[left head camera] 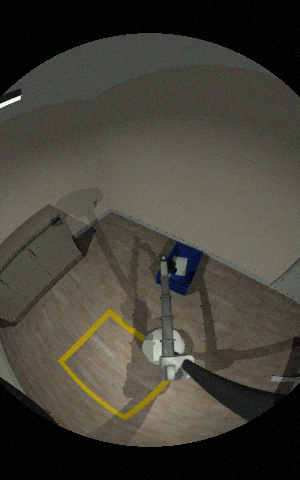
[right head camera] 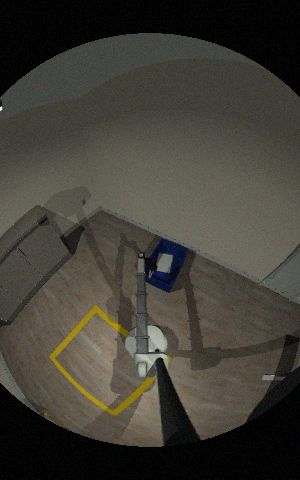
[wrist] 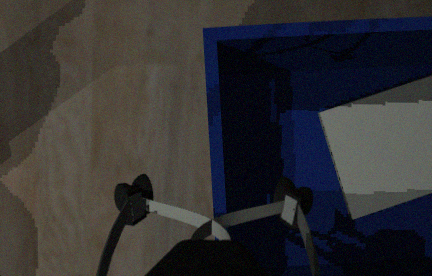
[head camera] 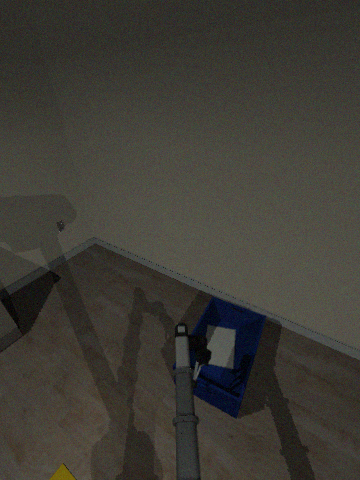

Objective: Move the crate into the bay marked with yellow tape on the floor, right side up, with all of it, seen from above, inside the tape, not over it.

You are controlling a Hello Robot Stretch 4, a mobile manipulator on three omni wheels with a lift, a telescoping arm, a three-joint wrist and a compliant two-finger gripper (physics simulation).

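Places are measured from the robot's base along level axes (x ahead, y left, z up), in metres.
Pixels of known places: gripper, fingertip midpoint: (left head camera: 169, 278) (right head camera: 151, 275) (wrist: 213, 191) (head camera: 199, 375).
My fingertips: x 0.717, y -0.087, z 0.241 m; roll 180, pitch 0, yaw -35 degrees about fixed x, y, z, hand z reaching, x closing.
For each thing: its top centre in the pictures, then the offset to it from my fingertips. "spot": a spot on its surface instead.
- blue open-topped crate at its top centre: (head camera: 223, 339) (right head camera: 165, 259) (left head camera: 181, 262) dx +0.239, dy -0.178, dz -0.049 m
- pale flat block at its top centre: (wrist: 411, 141) (head camera: 219, 344) (right head camera: 163, 261) (left head camera: 178, 265) dx +0.319, dy -0.176, dz -0.241 m
- grey cabinet at a spot on its surface: (left head camera: 40, 270) spot: dx -0.057, dy +1.667, dz +0.146 m
A blue open-topped crate (head camera: 250, 332) (left head camera: 194, 265) (right head camera: 178, 257) (wrist: 300, 150) stands right side up on the floor close to the wall, outside the taped bay. A pale flat block (head camera: 222, 347) (left head camera: 181, 266) (right head camera: 164, 262) (wrist: 385, 147) lies inside it. My gripper (head camera: 197, 372) (wrist: 213, 191) is open at one short end of the crate. In the wrist view one fingertip shows over the floor outside the end wall and the other over the crate's inside. The yellow tape (head camera: 62, 472) (left head camera: 85, 336) (right head camera: 74, 333) outlines the bay at lower left in both side head views.
My round white base (left head camera: 154, 345) (right head camera: 159, 340) overlaps the bay's corner nearest the crate side. A grey cabinet (left head camera: 40, 270) (right head camera: 35, 265) stands at the left by the wall. The baseboard (head camera: 165, 272) runs just behind the crate. Arm shadows cross the floor.
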